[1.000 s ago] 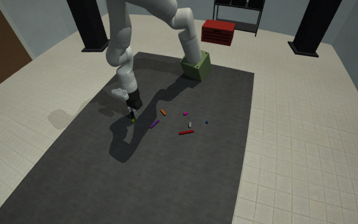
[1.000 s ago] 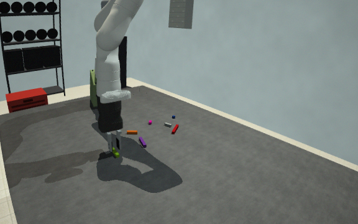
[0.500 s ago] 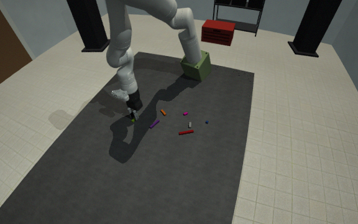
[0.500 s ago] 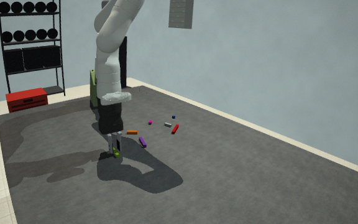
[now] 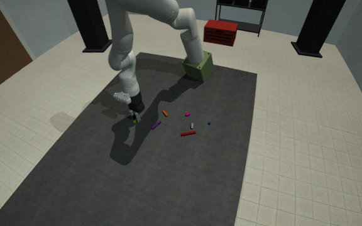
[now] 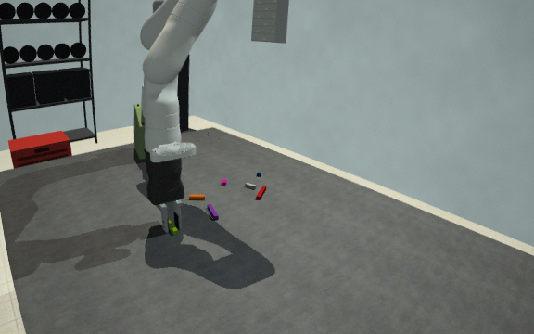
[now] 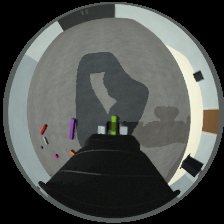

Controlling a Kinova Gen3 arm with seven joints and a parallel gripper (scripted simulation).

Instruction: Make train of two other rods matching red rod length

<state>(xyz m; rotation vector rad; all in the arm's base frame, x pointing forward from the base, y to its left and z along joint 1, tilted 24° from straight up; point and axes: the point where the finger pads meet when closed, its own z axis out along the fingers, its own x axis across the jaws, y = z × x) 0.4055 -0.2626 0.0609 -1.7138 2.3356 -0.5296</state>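
My gripper is now 10 mm above the lime rod. Round my hand: purple rod 110 mm to the left, 20 mm ahead, 10 mm below; magenta rod 260 mm to the left, 70 mm behind, 10 mm below; orange rod 140 mm to the left, 60 mm behind, 10 mm below.
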